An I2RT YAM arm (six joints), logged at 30 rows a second.
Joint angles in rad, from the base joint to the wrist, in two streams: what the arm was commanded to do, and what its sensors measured. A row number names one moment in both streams.
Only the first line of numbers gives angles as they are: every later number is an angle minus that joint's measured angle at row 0.
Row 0, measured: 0.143, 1.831, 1.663, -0.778, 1.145, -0.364
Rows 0 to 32, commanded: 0.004, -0.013, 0.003, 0.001, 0.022, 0.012; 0.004, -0.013, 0.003, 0.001, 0.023, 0.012; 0.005, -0.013, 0.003, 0.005, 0.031, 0.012; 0.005, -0.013, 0.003, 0.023, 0.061, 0.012; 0.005, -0.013, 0.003, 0.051, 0.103, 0.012; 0.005, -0.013, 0.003, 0.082, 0.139, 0.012; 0.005, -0.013, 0.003, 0.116, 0.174, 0.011; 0.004, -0.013, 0.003, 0.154, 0.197, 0.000; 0.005, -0.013, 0.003, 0.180, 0.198, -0.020; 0.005, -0.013, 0.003, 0.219, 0.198, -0.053; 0.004, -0.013, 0.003, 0.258, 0.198, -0.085; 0.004, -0.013, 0.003, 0.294, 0.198, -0.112; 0.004, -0.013, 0.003, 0.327, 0.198, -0.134; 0.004, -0.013, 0.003, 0.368, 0.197, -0.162; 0.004, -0.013, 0.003, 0.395, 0.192, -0.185; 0.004, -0.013, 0.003, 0.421, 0.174, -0.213; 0.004, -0.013, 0.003, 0.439, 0.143, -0.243; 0.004, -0.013, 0.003, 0.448, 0.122, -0.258; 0.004, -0.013, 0.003, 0.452, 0.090, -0.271; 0.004, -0.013, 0.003, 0.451, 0.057, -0.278; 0.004, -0.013, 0.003, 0.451, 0.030, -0.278; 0.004, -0.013, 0.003, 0.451, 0.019, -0.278; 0.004, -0.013, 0.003, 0.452, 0.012, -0.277; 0.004, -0.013, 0.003, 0.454, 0.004, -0.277; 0.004, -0.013, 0.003, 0.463, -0.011, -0.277; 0.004, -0.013, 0.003, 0.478, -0.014, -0.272; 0.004, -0.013, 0.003, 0.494, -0.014, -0.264; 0.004, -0.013, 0.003, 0.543, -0.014, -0.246; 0.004, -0.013, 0.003, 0.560, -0.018, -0.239; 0.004, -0.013, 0.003, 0.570, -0.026, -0.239; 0.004, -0.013, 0.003, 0.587, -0.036, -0.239; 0.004, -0.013, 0.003, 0.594, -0.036, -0.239; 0.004, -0.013, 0.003, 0.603, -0.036, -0.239
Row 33, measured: 0.000, 0.000, -0.004, 0.579, -0.031, -0.256
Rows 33 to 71, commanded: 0.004, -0.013, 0.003, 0.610, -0.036, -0.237; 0.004, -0.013, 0.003, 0.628, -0.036, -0.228; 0.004, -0.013, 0.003, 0.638, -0.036, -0.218; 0.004, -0.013, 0.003, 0.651, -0.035, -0.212; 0.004, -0.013, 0.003, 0.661, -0.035, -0.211; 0.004, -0.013, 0.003, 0.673, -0.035, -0.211; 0.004, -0.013, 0.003, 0.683, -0.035, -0.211; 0.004, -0.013, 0.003, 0.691, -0.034, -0.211; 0.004, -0.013, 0.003, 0.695, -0.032, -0.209; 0.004, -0.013, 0.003, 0.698, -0.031, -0.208; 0.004, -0.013, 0.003, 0.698, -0.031, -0.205; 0.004, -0.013, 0.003, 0.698, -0.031, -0.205; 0.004, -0.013, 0.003, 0.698, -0.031, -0.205; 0.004, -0.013, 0.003, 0.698, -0.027, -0.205; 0.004, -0.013, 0.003, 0.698, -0.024, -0.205; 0.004, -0.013, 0.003, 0.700, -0.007, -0.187; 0.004, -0.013, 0.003, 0.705, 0.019, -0.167; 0.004, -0.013, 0.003, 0.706, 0.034, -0.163; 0.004, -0.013, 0.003, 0.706, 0.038, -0.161; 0.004, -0.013, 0.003, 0.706, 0.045, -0.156; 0.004, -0.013, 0.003, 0.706, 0.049, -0.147; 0.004, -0.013, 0.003, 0.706, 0.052, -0.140; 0.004, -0.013, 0.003, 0.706, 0.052, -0.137; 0.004, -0.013, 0.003, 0.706, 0.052, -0.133; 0.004, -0.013, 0.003, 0.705, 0.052, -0.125; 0.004, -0.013, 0.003, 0.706, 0.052, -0.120; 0.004, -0.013, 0.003, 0.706, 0.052, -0.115; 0.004, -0.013, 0.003, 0.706, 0.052, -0.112; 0.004, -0.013, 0.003, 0.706, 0.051, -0.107; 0.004, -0.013, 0.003, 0.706, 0.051, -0.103; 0.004, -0.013, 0.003, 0.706, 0.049, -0.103; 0.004, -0.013, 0.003, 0.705, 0.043, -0.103; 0.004, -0.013, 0.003, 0.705, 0.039, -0.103; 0.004, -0.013, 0.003, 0.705, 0.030, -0.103; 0.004, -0.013, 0.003, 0.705, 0.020, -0.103; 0.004, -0.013, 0.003, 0.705, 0.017, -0.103; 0.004, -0.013, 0.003, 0.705, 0.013, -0.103; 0.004, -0.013, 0.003, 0.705, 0.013, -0.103; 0.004, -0.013, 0.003, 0.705, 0.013, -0.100
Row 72, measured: 0.000, 0.000, -0.004, 0.694, 0.011, -0.124
